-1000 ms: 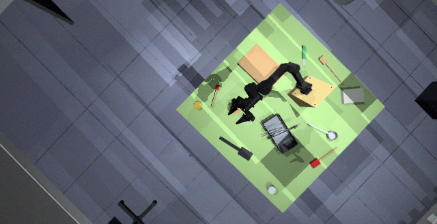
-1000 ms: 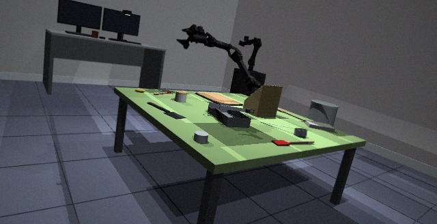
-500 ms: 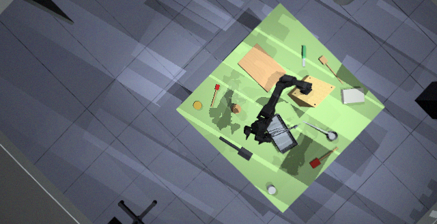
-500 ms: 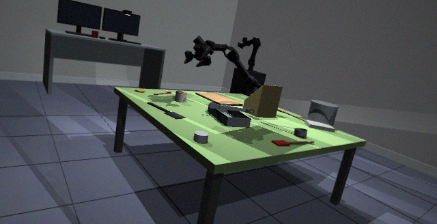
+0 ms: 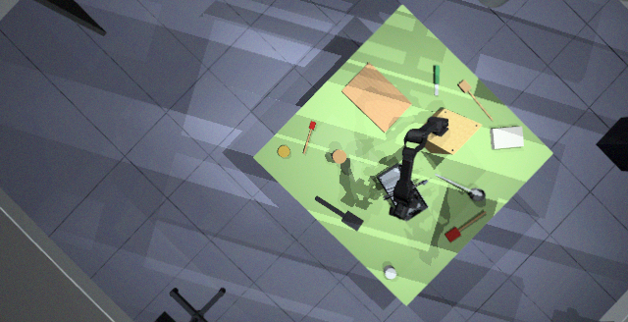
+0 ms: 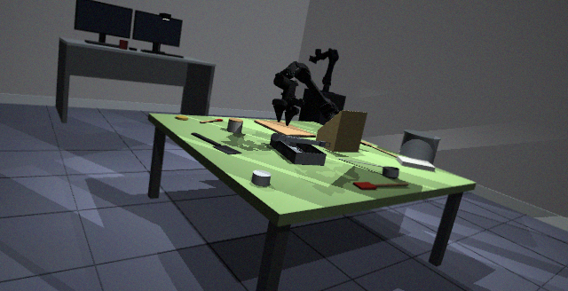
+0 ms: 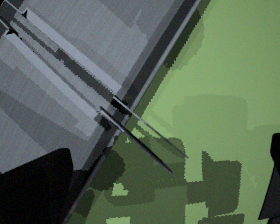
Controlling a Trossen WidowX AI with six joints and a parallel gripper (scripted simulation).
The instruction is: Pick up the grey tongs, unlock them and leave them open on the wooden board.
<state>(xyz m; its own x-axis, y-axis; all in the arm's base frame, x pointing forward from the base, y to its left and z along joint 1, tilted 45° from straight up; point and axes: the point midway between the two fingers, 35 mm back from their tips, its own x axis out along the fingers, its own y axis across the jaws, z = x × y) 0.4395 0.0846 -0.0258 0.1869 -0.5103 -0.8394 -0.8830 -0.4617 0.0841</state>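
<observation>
Now: the roasting tin 70 mm behind my gripper tip, 50 mm to the left of it and 110 mm below it. The rest, counted from my gripper tip: black spatula 280 mm ahead, 110 mm to the right, 140 mm below; then white cylinder 320 mm ahead, 340 mm to the left, 120 mm below; then cork-topped jar 40 mm ahead, 370 mm to the right, 110 mm below.
</observation>
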